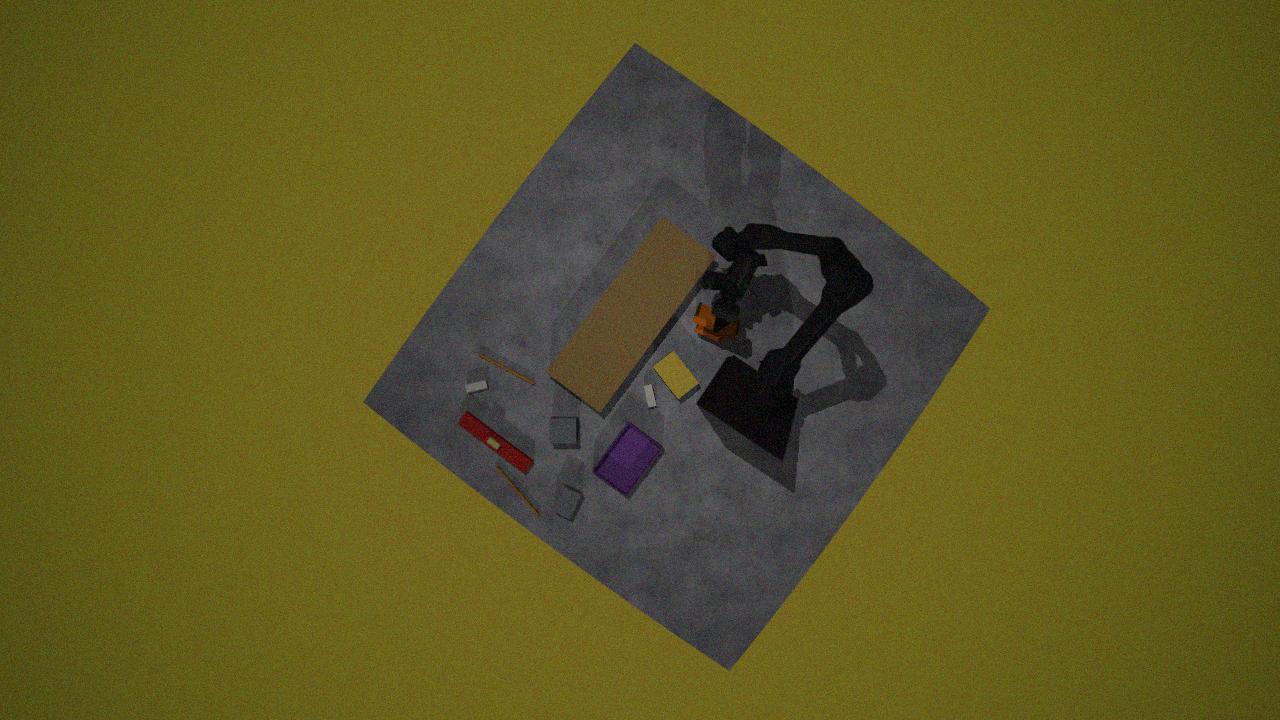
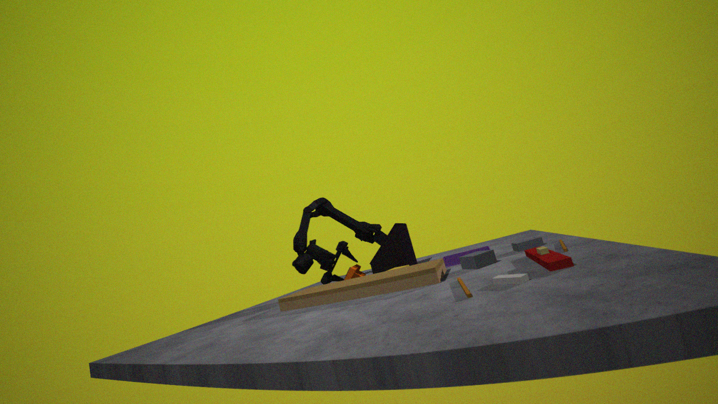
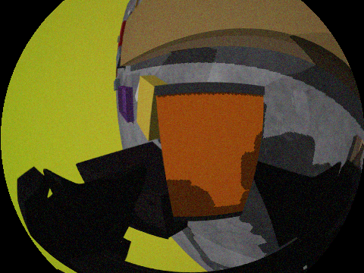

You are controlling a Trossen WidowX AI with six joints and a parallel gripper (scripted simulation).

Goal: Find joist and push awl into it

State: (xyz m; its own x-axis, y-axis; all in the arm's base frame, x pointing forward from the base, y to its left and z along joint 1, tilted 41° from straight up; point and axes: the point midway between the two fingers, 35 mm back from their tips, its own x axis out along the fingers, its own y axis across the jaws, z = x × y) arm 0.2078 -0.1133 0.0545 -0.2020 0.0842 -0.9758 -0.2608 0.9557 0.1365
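The orange stud finder lies 30 mm below my gripper tip, 20 mm to the left of it and 20 mm behind it. Round my gripper tip: awl: 130 mm to the right, 50 mm below, 10 mm ahead; then yellow block: 170 mm to the left, 40 mm below, 10 mm behind; then purple tray: 430 mm to the left, 70 mm behind, 40 mm below.
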